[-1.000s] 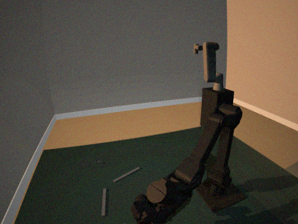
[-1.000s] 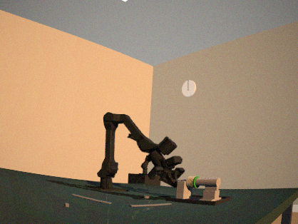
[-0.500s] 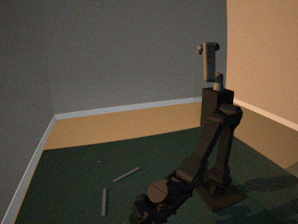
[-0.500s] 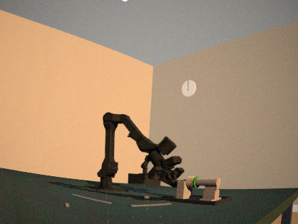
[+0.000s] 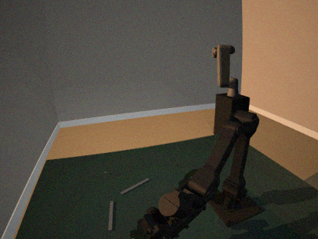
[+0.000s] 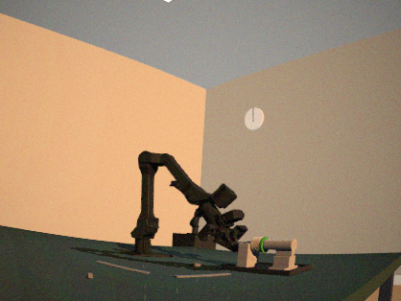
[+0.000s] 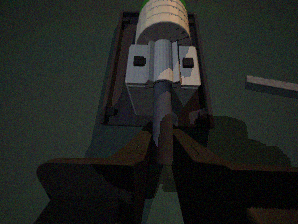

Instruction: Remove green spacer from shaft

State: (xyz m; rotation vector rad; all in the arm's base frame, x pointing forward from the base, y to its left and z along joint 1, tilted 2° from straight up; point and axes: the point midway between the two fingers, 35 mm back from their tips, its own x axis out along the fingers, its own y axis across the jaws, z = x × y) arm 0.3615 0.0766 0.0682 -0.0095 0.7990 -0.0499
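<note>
My gripper tip is 6 cm short of the shaft and 2 cm below it. Round my gripper tip: tan spacer: 9 cm ahead, 2 cm above; green spacer: 10 cm ahead, 2 cm above.
</note>
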